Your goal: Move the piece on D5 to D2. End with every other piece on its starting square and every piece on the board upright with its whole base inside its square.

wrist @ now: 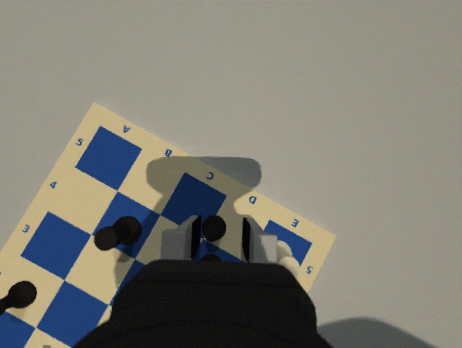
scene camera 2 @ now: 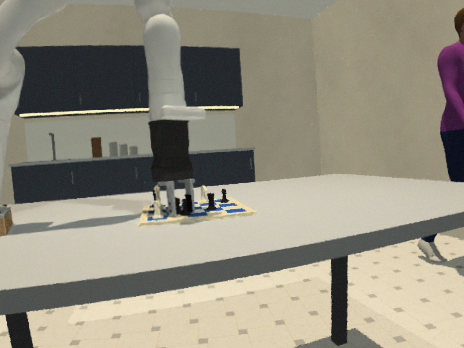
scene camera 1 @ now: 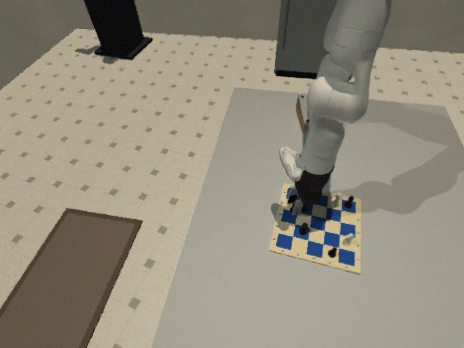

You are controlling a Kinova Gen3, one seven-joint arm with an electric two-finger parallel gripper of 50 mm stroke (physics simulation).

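Frame: origin at the arm's base, x right, y ahead, z up, level; millimetres.
Seen in the pictures: gripper, between the fingertips: point(wrist: 221, 230) point(scene camera 2: 182, 213) point(scene camera 1: 293, 207).
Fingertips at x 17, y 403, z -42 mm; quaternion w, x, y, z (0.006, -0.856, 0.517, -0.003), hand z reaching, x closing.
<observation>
A point is followed by its place in that frame.
The black piece on D5 point(scene camera 2: 177, 205) point(wrist: 214, 228) stands upright between my fingers, with a gap on each side in the wrist view. My gripper point(scene camera 1: 294, 204) {x 17, y 403, z -42 mm} point(scene camera 2: 180, 210) {x 17, y 403, z -42 mm} point(wrist: 221, 230) {x 17, y 403, z -42 mm} is open and low, its fingertips near board level. D2 point(scene camera 1: 333, 215) {x -90, y 394, z -45 mm} is a blue square with no piece on it. The chessboard point(scene camera 1: 274, 246) {x 42, y 529, z -45 mm} point(scene camera 2: 245, 213) {x 53, y 520, z -47 mm} point(wrist: 90, 116) {x 42, y 538, z -45 mm} lies flat. Another black piece point(scene camera 1: 304, 207) {x -11, y 400, z -33 mm} point(wrist: 211, 258) {x -4, y 400, z -41 mm} stands on D4, partly hidden by the gripper in the wrist view. A white piece point(scene camera 2: 157, 209) {x 28, y 357, z -28 mm} point(wrist: 284, 252) {x 28, y 357, z -32 mm} on E5 is close beside the right finger in the wrist view.
A black piece point(scene camera 1: 304, 228) {x -19, y 474, z -15 mm} point(scene camera 2: 211, 201) {x -14, y 466, z -28 mm} point(wrist: 117, 234) {x -13, y 462, z -14 mm} stands on B4, another point(scene camera 1: 332, 252) {x -95, y 510, z -32 mm} point(scene camera 2: 224, 195) {x -93, y 507, z -29 mm} point(wrist: 22, 294) {x -91, y 504, z -38 mm} on A2. A white piece point(scene camera 1: 348, 239) {x -127, y 468, z -24 mm} is on B1. A white piece point(scene camera 1: 335, 198) {x -91, y 336, z -45 mm} and a black piece point(scene camera 1: 349, 202) {x -125, y 353, z -27 mm} stand along the E row. A wooden-sided box point(scene camera 1: 301, 114) {x 58, y 26, z -17 mm} point(scene camera 2: 5, 221) {x 24, y 73, z -28 mm} sits apart.
</observation>
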